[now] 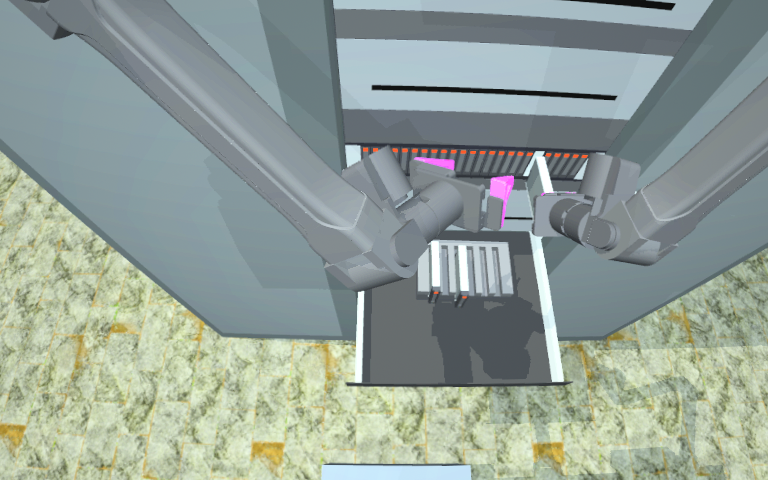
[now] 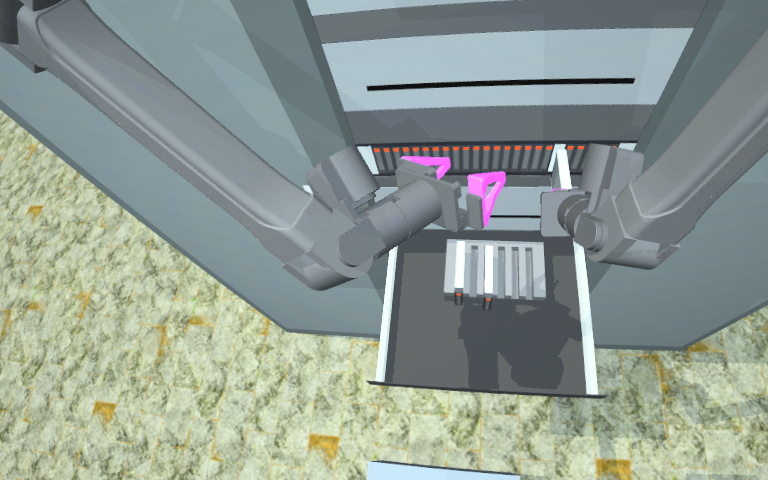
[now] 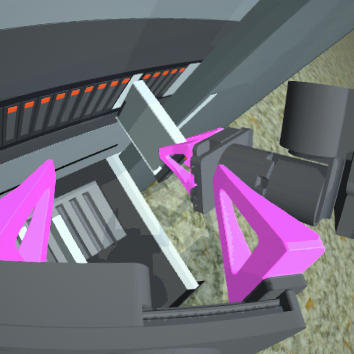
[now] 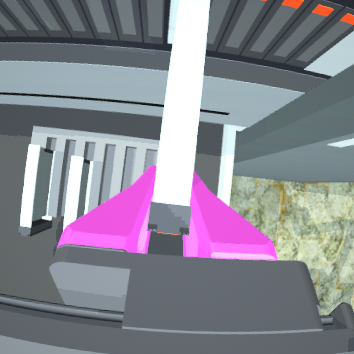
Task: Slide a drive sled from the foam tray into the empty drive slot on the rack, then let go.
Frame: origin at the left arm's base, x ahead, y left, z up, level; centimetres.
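Seen in the pictures: left gripper, between the fingertips: [image 1: 481, 172] [image 2: 475, 168] [image 3: 136, 169]; right gripper, between the fingertips: [image 1: 543, 206] [image 2: 562, 203] [image 3: 164, 149] [image 4: 170, 175].
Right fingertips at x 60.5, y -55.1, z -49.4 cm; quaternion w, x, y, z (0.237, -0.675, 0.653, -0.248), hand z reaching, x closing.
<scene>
A point is followed by its place in that frame.
My right gripper [image 1: 557, 193] [image 3: 164, 149] {z -49.4, x 60.5, y -55.1 cm} [image 4: 170, 175] {z -49.4, x 60.5, y -55.1 cm} is shut on the near end of a white drive sled [image 1: 542, 174] {z -46.5, x 65.5, y -54.7 cm} [image 2: 561, 168] {z -46.5, x 65.7, y -54.7 cm} [image 3: 145, 125] {z -49.3, x 64.6, y -54.4 cm} [image 4: 182, 100] {z -46.3, x 63.8, y -55.1 cm}. The sled stands on edge, its far end at a break in the rack's drive row [image 1: 481, 164] {z -50.1, x 70.1, y -44.8 cm} [image 2: 487, 159] {z -49.6, x 70.0, y -42.7 cm} [image 3: 60, 105] {z -48.6, x 70.1, y -44.8 cm}; how far it is in the empty slot is hidden. My left gripper [image 1: 471, 174] {z -35.3, x 57.4, y -40.2 cm} [image 2: 465, 169] {z -35.3, x 57.4, y -40.2 cm} [image 3: 136, 169] {z -35.3, x 57.4, y -40.2 cm} is open and empty, left of the held sled. The foam tray [image 1: 423, 283] {z -74.7, x 55.4, y -35.7 cm} [image 2: 449, 277] {z -74.6, x 57.0, y -35.6 cm} [image 4: 75, 134] {z -74.7, x 65.8, y -41.6 cm} holds two other sleds, a left one [image 1: 435, 266] {z -69.2, x 57.2, y -37.8 cm} and a right one [image 1: 463, 268] {z -69.1, x 56.8, y -43.8 cm}.
The foam tray sits in a pulled-out dark drawer [image 1: 396, 339] {z -80.1, x 44.0, y -29.9 cm} [image 2: 424, 350] {z -80.1, x 41.8, y -30.6 cm} with white side rails [image 1: 555, 350] {z -76.9, x 40.7, y -64.8 cm} [image 2: 589, 356] {z -76.9, x 41.5, y -64.6 cm}, below the drive row. Grey cabinet panels [image 1: 226, 226] {z -72.8, x 68.1, y 10.4 cm} flank the rack on both sides. The left arm reaches across from the upper left, near the front of the drive row.
</scene>
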